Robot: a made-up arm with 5 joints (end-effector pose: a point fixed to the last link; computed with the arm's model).
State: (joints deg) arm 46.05 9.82 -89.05 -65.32 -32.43
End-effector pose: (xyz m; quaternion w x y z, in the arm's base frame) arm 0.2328 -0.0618 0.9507 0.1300 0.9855 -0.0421 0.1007
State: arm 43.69 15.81 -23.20 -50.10 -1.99
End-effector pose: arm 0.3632 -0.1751 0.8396 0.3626 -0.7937 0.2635 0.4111
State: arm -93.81 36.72 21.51 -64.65 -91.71
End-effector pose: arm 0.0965 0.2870 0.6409 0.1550 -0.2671 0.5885 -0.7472
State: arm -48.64 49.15 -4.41 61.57 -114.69
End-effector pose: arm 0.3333 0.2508 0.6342 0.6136 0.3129 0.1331 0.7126
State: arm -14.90 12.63 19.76 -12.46 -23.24
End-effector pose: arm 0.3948 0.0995 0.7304 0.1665 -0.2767 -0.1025 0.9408
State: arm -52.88 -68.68 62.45 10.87 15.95
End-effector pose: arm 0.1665 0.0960 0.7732 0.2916 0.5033 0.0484 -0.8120
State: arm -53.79 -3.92 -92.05 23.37 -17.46
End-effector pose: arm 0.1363 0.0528 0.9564 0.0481 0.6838 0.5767 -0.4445
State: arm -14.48 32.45 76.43 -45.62 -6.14
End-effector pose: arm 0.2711 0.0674 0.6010 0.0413 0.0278 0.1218 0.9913
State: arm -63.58 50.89 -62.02 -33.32 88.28
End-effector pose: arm 0.2677 0.3325 0.7759 0.1467 0.9082 -0.2246 -0.3213
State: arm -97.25 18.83 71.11 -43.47 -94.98
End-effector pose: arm 0.0941 0.1716 0.6254 0.0420 -0.3060 0.1866 -0.9326
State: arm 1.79 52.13 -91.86 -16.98 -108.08
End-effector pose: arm 0.4378 0.0078 0.8453 0.1328 -0.3987 -0.8079 0.4131
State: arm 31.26 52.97 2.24 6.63 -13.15
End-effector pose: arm 0.4179 -0.1365 0.6032 0.4724 0.0631 0.0707 0.8762
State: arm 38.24 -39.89 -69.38 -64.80 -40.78
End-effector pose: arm 0.0800 0.0770 0.9172 0.3275 0.9072 0.0533 0.2586
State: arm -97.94 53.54 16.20 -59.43 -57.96
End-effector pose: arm 0.0711 0.2825 0.5854 0.3286 -0.0691 0.4167 -0.8448
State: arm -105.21 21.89 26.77 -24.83 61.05
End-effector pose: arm 0.0329 0.2542 0.6699 0.7488 0.5748 0.0043 -0.3299
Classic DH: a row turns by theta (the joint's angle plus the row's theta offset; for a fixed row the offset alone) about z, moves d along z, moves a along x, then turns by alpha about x. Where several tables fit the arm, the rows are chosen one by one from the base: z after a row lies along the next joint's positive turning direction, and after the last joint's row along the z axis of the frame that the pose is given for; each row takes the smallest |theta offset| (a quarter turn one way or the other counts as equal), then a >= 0, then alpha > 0; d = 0 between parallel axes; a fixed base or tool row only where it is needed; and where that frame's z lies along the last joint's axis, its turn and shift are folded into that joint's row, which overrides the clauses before.
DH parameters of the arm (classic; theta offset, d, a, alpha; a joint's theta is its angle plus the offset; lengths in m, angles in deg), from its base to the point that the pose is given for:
base (fixed): 0.13 0 0.1345 180
joint 1: 0.13 -0.6536 0.0663 90
joint 2: -78.85 0 0.1489 0
joint 3: 68.13 0 0.1543 0
joint 4: -79.28 0.0237 -0.0071 90
joint 5: -62.33 -0.0183 -0.0046 -35.91
tool (fixed): -127.76 0.013 0 0

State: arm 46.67 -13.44 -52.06 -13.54 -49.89
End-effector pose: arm 0.2192 -0.0530 0.9602 0.2314 -0.9122 -0.1176 0.3170
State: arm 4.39 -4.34 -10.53 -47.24 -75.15
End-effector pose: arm 0.3609 0.0042 0.8756 0.1477 -0.6291 -0.6078 0.4615
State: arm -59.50 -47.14 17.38 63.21 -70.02
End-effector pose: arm 0.1681 0.1007 0.8713 0.0724 0.0853 -0.2978 0.9481
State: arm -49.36 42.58 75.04 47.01 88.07
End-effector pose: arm 0.1976 0.1177 0.6060 0.8255 -0.5102 -0.0978 -0.2207
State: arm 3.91 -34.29 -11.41 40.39 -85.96
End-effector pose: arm 0.2364 0.0130 0.9206 0.4578 -0.2849 -0.5503 0.6375
